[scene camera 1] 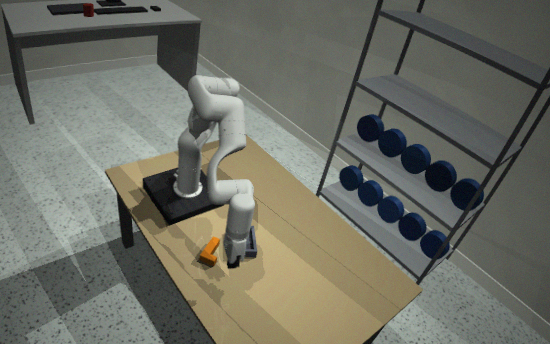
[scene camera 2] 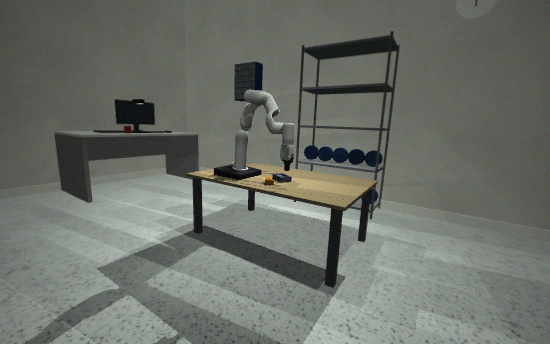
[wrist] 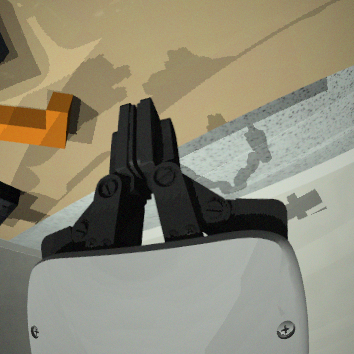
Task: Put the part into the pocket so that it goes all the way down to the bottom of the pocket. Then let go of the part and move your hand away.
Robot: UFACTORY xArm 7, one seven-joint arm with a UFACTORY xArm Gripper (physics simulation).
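Frame: origin at the arm's base, x ahead, y left, z up, level; centimetres.
Where they show: gripper, fingertip midpoint: [scene camera 1: 231, 266] [scene camera 2: 286, 170] [wrist: 144, 118]; arm's base, link origin: [scene camera 1: 187, 188] [scene camera 2: 240, 168].
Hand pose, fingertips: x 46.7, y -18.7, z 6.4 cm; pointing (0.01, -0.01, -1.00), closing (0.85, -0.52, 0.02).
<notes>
Each offset is from my fingertips to the top centre of the thing. Level surfaces: height alone.
The orange L-shaped part @(dx -14.6, dy +5.7, dz -8.1 cm) [scene camera 1: 210, 253] [scene camera 2: 269, 181] [wrist: 37, 131] lies flat on the wooden table, outside the pocket. The dark grey pocket block @(dx -10.7, dy +18.6, dz -7.5 cm) [scene camera 1: 253, 245] [scene camera 2: 282, 178] stands on the table beside the part, partly hidden behind the arm in scene camera 1; a dark corner of it shows at the wrist view's upper left edge. My gripper [scene camera 1: 233, 264] [scene camera 2: 287, 169] [wrist: 144, 118] is shut with nothing between its fingers. It hangs above the table, well clear of the part and the pocket block.
The arm's black base plate [scene camera 1: 167, 205] [scene camera 2: 225, 173] sits at the table's rear end. A shelf rack [scene camera 1: 348, 107] [scene camera 2: 300, 110] with blue discs stands beyond the table @(dz -11.1 cm) [scene camera 1: 320, 250] [scene camera 2: 320, 192]. A grey desk [scene camera 1: 175, 55] [scene camera 2: 75, 160] is in the background.
</notes>
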